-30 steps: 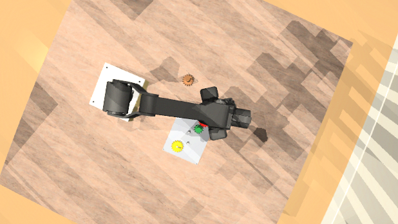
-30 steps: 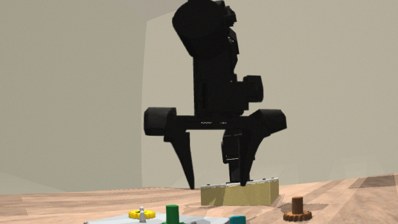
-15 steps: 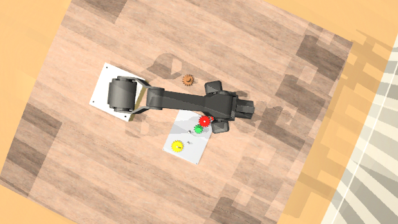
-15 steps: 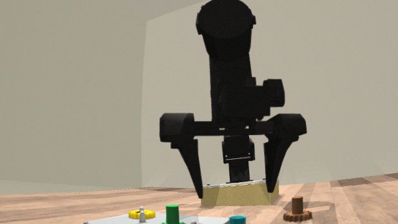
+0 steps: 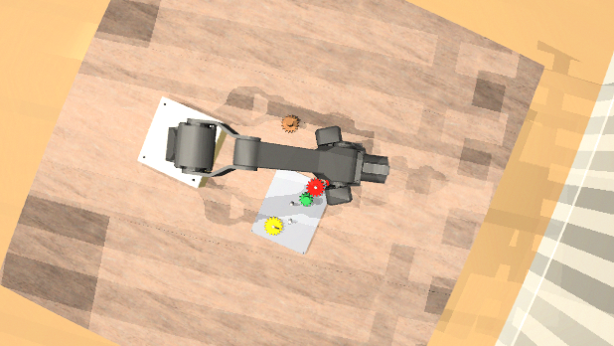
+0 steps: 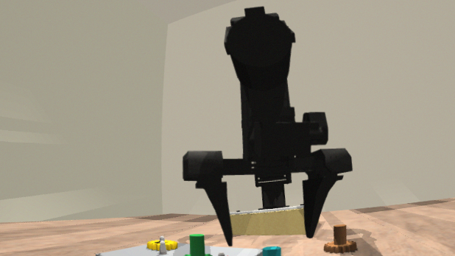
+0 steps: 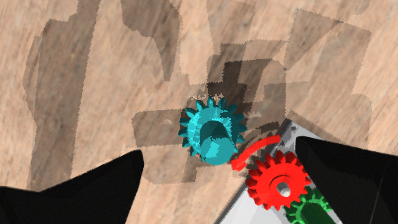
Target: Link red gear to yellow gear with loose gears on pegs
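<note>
My gripper tip is now 3 cm above the cyan gear. Also, from my gripper tip: green gear (3 cm behind, 11 cm to the right, 2 cm below); red gear (2 cm behind, 7 cm to the right, 3 cm below); red arrow (4 cm to the right, 4 cm below).
</note>
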